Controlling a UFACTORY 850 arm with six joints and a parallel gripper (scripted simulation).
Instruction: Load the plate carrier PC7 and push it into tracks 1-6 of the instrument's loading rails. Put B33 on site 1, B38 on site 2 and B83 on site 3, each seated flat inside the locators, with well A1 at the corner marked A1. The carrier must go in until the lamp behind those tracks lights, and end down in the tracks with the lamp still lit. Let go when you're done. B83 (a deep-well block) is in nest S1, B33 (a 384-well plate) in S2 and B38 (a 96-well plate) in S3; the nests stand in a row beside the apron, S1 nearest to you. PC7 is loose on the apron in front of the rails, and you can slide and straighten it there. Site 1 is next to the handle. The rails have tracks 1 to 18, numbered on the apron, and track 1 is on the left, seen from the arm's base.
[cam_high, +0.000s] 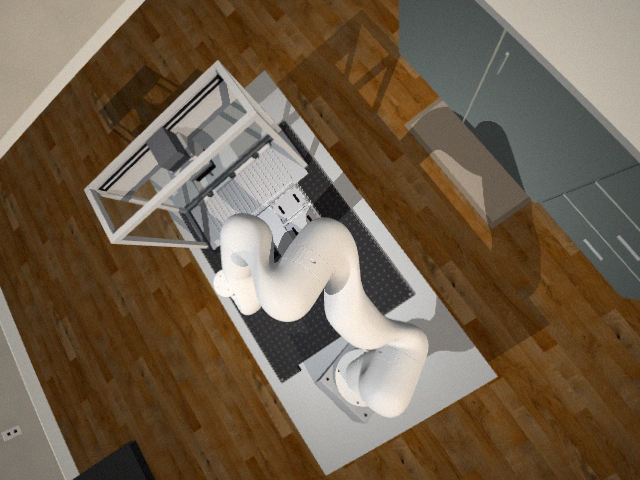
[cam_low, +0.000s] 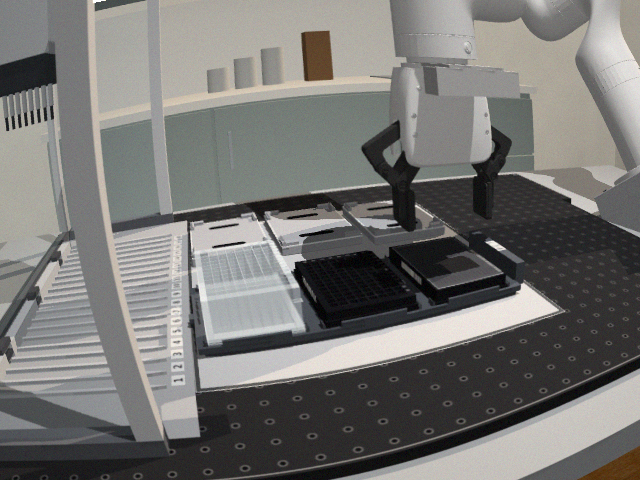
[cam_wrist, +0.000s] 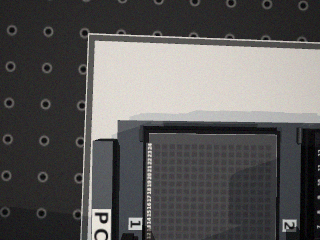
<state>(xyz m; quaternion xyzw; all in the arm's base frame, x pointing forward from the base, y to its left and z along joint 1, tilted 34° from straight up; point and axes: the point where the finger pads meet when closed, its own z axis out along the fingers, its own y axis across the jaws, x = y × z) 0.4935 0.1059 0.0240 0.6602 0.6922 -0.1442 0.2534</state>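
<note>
The perforated dark deck lies 9 cm to the right of my hand, 8 cm below it and 8 cm ahead of it. From my hand the other things lie so: dark plate carrier PC7: 10 cm ahead, 6 cm below; then black welled plate: 10 cm ahead, 6 cm below; then clear deep-well block B83: 21 cm ahead, 4 cm below.
</note>
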